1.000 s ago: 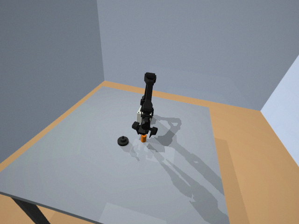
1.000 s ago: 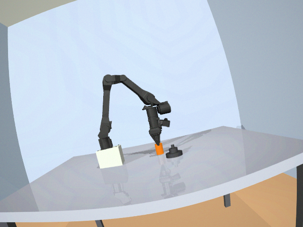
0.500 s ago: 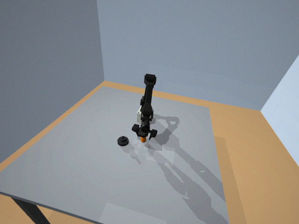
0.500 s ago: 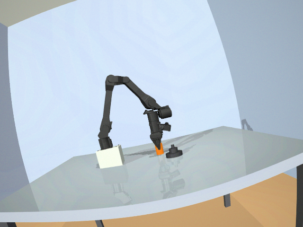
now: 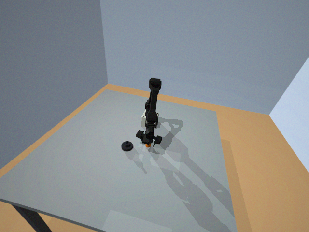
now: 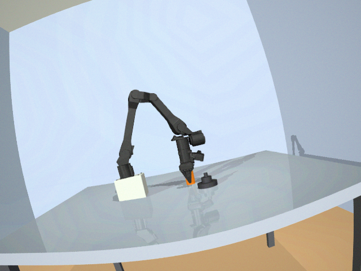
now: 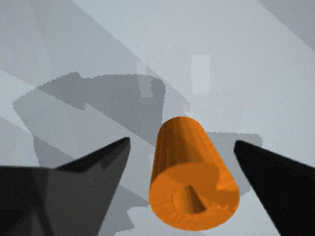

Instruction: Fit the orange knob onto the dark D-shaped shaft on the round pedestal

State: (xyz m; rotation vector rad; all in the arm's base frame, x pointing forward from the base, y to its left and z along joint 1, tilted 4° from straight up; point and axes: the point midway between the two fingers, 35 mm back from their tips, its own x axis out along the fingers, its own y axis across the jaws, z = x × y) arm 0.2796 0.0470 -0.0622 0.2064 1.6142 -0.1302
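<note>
The dark round pedestal is 15 cm to the right of my gripper tip, 5 cm ahead of it and 2 cm above it. The rest, counted from my gripper tip: orange knob 2 cm above.
</note>
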